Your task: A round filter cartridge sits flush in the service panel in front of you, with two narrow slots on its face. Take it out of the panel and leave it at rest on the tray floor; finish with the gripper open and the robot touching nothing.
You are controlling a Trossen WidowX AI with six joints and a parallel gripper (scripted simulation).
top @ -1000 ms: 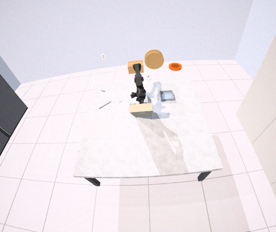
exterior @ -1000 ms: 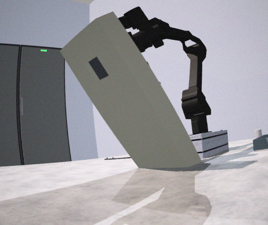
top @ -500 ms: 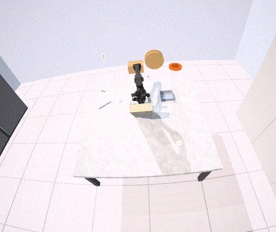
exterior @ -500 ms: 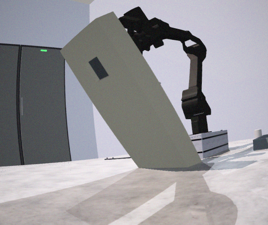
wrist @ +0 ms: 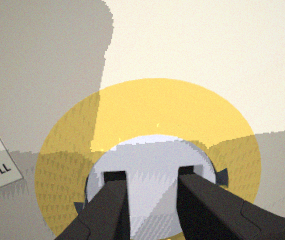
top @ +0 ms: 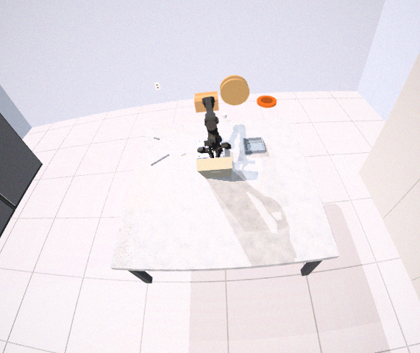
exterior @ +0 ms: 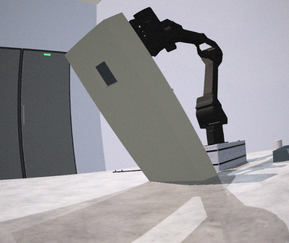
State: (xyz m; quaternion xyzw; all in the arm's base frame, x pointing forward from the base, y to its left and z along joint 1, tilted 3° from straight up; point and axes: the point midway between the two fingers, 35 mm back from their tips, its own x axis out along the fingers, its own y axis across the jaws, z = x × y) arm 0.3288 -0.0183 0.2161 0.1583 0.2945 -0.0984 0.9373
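Right now the round filter cartridge is 1 cm ahead of my gripper tip and 1 cm below it. Also, from my gripper tip: grey tray (39 cm behind, 32 cm to the left, 27 cm below).
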